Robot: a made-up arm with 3 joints. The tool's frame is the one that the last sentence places.
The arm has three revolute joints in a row. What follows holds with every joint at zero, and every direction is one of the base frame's. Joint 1 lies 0.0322 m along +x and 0.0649 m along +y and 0.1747 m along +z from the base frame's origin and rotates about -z. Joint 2 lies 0.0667 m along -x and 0.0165 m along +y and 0.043 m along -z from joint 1 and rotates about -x. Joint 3 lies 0.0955 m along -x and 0.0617 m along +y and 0.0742 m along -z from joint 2 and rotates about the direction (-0.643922, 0.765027, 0.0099). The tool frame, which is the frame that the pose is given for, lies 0.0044 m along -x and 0.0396 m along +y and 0.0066 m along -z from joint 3; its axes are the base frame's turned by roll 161.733, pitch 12.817 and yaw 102.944 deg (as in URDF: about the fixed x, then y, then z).
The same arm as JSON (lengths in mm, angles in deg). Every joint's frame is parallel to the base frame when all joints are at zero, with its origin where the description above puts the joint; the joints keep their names.
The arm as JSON. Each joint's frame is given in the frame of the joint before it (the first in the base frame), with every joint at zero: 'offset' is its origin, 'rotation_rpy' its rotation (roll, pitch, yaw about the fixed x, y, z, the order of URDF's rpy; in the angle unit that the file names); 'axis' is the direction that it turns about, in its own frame. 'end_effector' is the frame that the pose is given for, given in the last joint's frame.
{
  "length_unit": "mm",
  "angle_unit": "deg",
  "chain": [
    {
      "id": "joint 1",
      "offset": [
        32.2,
        64.9,
        174.7
      ],
      "rotation_rpy": [
        0.0,
        0.0,
        0.0
      ],
      "axis": [
        0.0,
        0.0,
        -1.0
      ]
    },
    {
      "id": "joint 2",
      "offset": [
        -66.7,
        16.5,
        -43.0
      ],
      "rotation_rpy": [
        0.0,
        0.0,
        0.0
      ],
      "axis": [
        -1.0,
        0.0,
        0.0
      ]
    },
    {
      "id": "joint 3",
      "offset": [
        -95.5,
        61.7,
        -74.2
      ],
      "rotation_rpy": [
        0.0,
        0.0,
        0.0
      ],
      "axis": [
        -0.643922,
        0.765027,
        0.0099
      ]
    }
  ],
  "end_effector": {
    "offset": [
      -4.4,
      39.6,
      -6.6
    ],
    "rotation_rpy": [
      161.73,
      12.82,
      102.94
    ]
  }
}

